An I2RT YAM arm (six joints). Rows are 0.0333 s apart.
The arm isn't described. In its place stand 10 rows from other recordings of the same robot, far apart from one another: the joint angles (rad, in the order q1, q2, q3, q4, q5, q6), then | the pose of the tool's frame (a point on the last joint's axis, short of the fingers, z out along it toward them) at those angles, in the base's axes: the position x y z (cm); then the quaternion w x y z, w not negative.
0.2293 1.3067 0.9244 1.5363 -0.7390 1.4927 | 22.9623 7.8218 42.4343 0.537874 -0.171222 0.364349 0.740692
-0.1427 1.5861 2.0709 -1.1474 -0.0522 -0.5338 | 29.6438 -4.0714 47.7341 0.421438 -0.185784 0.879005 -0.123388
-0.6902 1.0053 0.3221 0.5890 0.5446 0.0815 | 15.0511 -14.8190 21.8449 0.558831 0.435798 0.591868 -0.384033
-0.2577 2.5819 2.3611 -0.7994 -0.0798 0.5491 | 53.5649 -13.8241 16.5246 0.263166 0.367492 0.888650 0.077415
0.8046 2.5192 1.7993 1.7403 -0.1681 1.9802 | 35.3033 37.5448 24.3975 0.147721 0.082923 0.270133 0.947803
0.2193 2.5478 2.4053 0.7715 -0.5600 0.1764 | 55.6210 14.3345 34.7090 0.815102 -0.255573 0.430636 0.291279
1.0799 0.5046 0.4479 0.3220 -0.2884 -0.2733 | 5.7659 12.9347 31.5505 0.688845 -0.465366 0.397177 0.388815
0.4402 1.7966 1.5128 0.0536 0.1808 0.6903 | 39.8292 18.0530 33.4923 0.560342 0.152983 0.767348 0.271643
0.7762 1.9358 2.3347 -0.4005 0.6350 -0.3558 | 31.4037 27.8720 51.0393 0.702551 -0.174350 0.685745 -0.076012
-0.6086 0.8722 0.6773 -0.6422 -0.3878 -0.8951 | 15.0300 -8.8326 24.7637 0.379923 -0.199169 0.896721 -0.109002
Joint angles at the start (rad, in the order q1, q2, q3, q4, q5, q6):
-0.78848 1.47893 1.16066 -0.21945 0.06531 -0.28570
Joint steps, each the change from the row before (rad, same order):
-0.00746 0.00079 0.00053 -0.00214 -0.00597 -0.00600
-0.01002 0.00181 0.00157 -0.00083 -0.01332 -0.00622
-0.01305 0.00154 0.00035 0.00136 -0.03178 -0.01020
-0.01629 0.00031 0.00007 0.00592 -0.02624 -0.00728
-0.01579 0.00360 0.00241 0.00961 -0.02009 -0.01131
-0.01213 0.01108 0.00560 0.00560 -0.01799 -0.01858
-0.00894 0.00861 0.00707 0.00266 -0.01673 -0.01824
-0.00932 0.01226 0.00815 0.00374 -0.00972 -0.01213
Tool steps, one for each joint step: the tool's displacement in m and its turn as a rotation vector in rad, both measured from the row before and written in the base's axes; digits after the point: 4 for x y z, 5 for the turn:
-0.0016 -0.0017 -0.0003 0.00052 0.00343 0.00074
-0.0018 -0.0023 -0.0001 0.00207 -0.00013 0.00460
-0.0021 -0.0026 -0.0003 0.00535 -0.00544 0.01944
-0.0032 -0.0034 0.0005 0.00070 -0.00914 0.00997
-0.0026 -0.0042 0.0006 -0.00619 -0.00608 0.00726
-0.0008 -0.0044 -0.0011 -0.00525 0.00471 0.01275
-0.0004 -0.0034 -0.0001 -0.00641 0.00419 0.01467
-0.0003 -0.0043 -0.0009 -0.00396 0.00397 0.00516

